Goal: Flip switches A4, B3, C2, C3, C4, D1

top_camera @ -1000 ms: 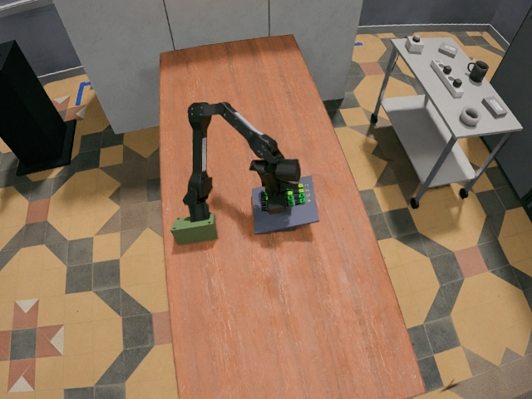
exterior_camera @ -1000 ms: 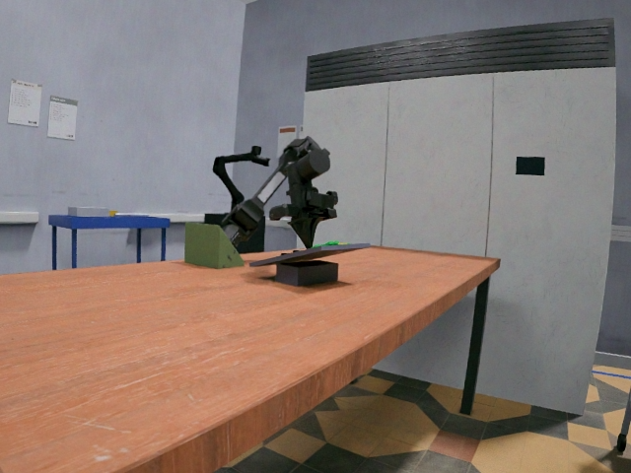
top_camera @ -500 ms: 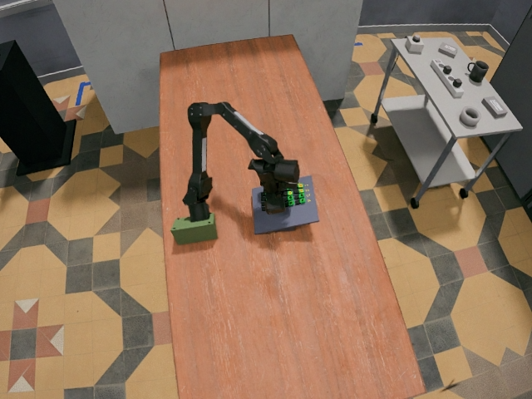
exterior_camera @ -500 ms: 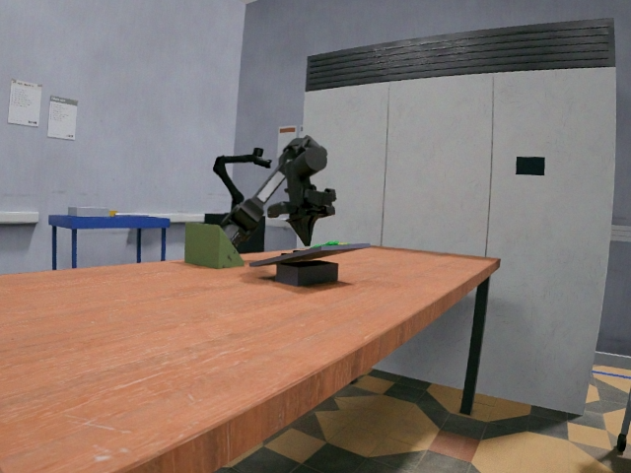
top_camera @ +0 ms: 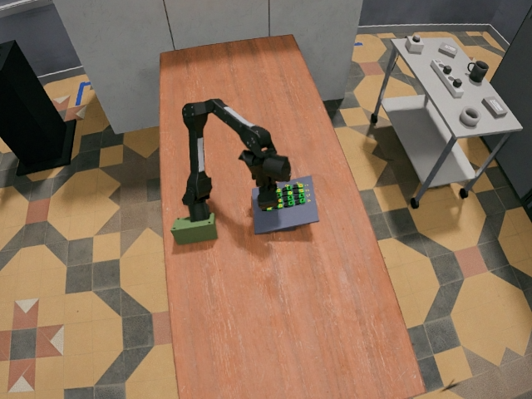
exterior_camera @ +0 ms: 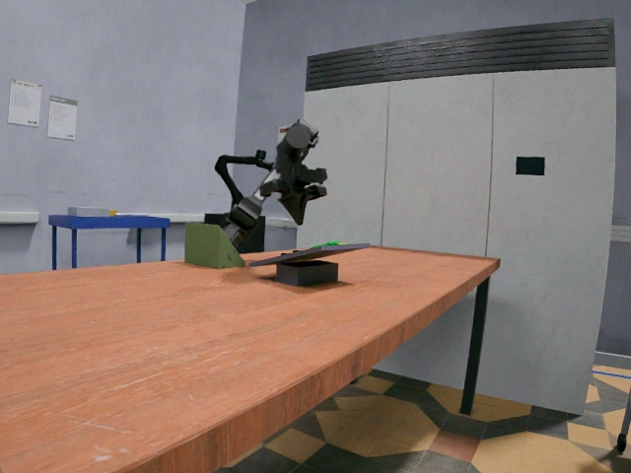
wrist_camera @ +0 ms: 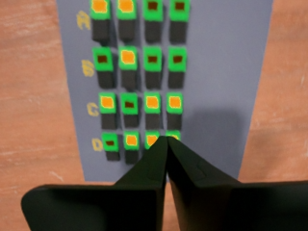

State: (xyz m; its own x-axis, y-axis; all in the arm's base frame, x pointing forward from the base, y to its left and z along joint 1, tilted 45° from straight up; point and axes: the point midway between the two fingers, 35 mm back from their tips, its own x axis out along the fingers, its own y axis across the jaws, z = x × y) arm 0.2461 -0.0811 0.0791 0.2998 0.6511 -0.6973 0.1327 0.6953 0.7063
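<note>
The switch C4 is 2 cm ahead of my hand, 2 cm to the right of it and 9 cm below it. The rest, counted from my hand: switch C3: 3 cm ahead, 1 cm to the left, 9 cm below; switch C2: 3 cm ahead, 3 cm to the left, 9 cm below; switch B3: 6 cm ahead, 8 cm below.
</note>
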